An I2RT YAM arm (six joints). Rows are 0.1 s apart.
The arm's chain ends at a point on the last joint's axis. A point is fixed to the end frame.
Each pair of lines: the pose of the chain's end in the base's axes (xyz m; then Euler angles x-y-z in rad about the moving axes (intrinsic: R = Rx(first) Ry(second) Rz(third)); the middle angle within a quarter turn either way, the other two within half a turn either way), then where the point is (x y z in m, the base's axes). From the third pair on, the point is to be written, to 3 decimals.
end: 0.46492, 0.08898, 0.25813, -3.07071, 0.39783, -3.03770
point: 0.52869 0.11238 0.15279
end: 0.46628, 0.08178, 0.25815, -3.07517, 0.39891, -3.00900
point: 0.53058 0.10418 0.15292
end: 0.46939, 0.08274, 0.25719, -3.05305, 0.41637, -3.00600
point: 0.536 0.107 0.154
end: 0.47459, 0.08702, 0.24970, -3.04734, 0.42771, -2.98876
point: 0.542 0.112 0.147
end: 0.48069, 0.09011, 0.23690, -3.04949, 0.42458, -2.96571
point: 0.548 0.114 0.134
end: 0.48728, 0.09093, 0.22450, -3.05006, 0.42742, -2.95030
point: 0.555 0.115 0.122
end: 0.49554, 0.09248, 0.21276, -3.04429, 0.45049, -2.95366
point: 0.566 0.117 0.112
